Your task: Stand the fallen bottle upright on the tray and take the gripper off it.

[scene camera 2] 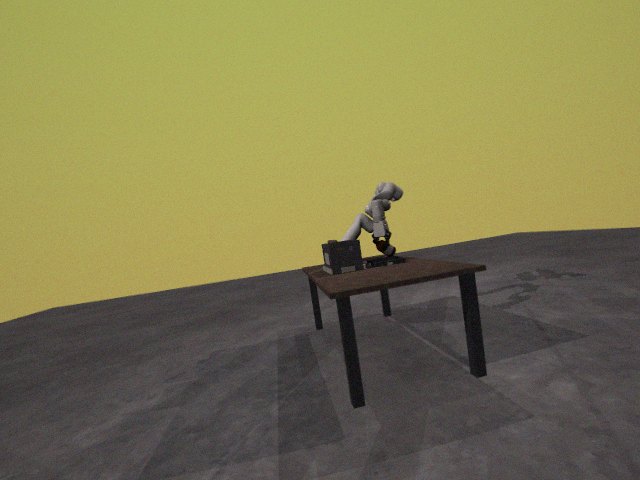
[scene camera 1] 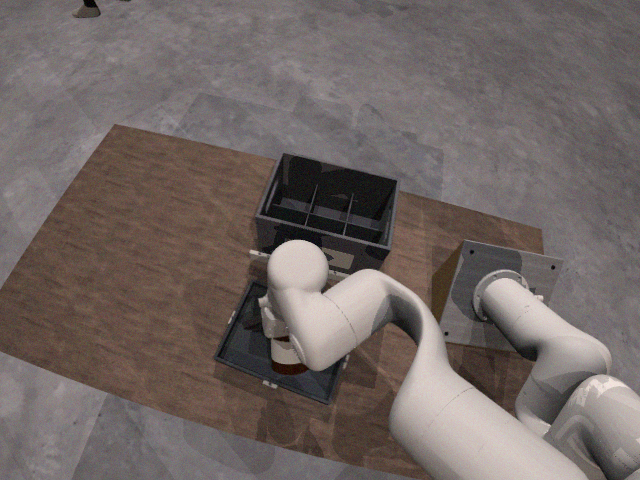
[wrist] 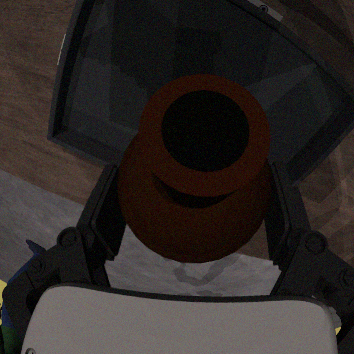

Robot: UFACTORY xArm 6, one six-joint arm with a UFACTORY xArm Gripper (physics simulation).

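Places are measured from the arm's base along level axes (x left, y back, z up), in centimetres.
Where they show: gripper, fingertip midpoint: (scene camera 2: 382,246); arm's base, origin of the base link: (scene camera 2: 342,248) (scene camera 1: 500,296).
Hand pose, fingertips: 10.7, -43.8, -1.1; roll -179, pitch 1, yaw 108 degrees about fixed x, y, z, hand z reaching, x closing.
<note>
Things, the pixels of their top centre, and the offset from my fingertips, as dx, dy, dz. Level surfaces: height alone.
- brown bottle, middle of its top: (wrist: 181,294) (scene camera 1: 290,319) (scene camera 2: 381,237) +0.1, +0.0, +5.9
- dark tray, middle of its top: (wrist: 198,114) (scene camera 1: 288,338) (scene camera 2: 384,259) -0.1, -0.2, -7.7
- dark crate with compartments, middle of its top: (scene camera 1: 332,196) (scene camera 2: 339,242) -26.6, +5.5, +7.2
- wooden table, its level: dz -10.3
The brown bottle (scene camera 1: 290,367) (scene camera 2: 389,250) (wrist: 195,232) with a white label is tilted, its base low and its neck up. In the wrist view its open mouth faces the camera. My gripper (scene camera 2: 382,240) (wrist: 193,182) is shut on the bottle's body, one finger on each side; in scene camera 1 the arm hides most of the fingers. The dark tray (scene camera 1: 245,353) (scene camera 2: 398,259) (wrist: 95,105) lies under the bottle. In scene camera 2 the base is low over the tray; whether it touches cannot be told.
A dark crate with compartments (scene camera 1: 373,254) (scene camera 2: 343,257) stands beside the tray on the wooden table (scene camera 1: 155,232) (scene camera 2: 413,273). The arm's mounting plate (scene camera 1: 540,266) is at the table's right in scene camera 1. Part of a person in blue (wrist: 22,272) shows at the wrist view's left edge.
</note>
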